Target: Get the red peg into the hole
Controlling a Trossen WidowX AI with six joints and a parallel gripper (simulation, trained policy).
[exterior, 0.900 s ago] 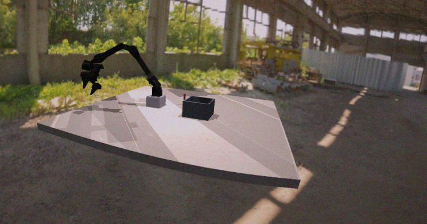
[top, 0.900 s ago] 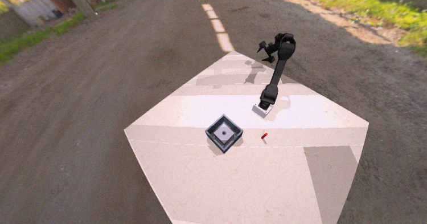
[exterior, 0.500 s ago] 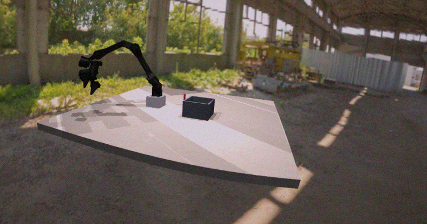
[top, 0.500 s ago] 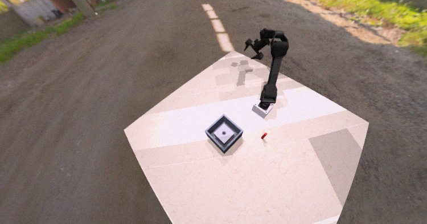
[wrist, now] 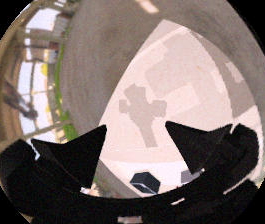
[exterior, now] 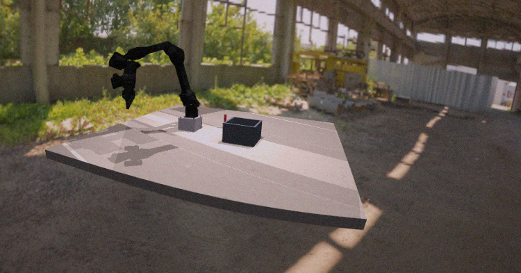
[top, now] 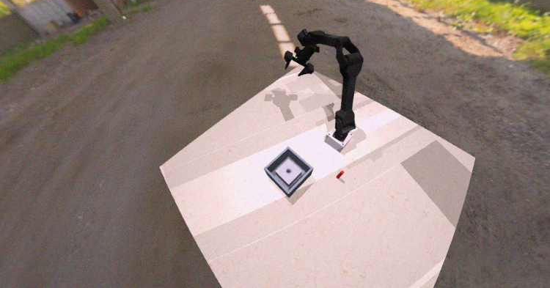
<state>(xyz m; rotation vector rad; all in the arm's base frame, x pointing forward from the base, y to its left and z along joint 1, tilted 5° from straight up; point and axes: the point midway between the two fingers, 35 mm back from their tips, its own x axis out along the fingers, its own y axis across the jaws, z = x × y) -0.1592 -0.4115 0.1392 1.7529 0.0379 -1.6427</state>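
My gripper tip is now 520 mm to the right of the red peg, 340 mm short of it and 160 mm above it. Round my gripper tip: dark box 470 mm ahead, 310 mm to the left, 170 mm below.
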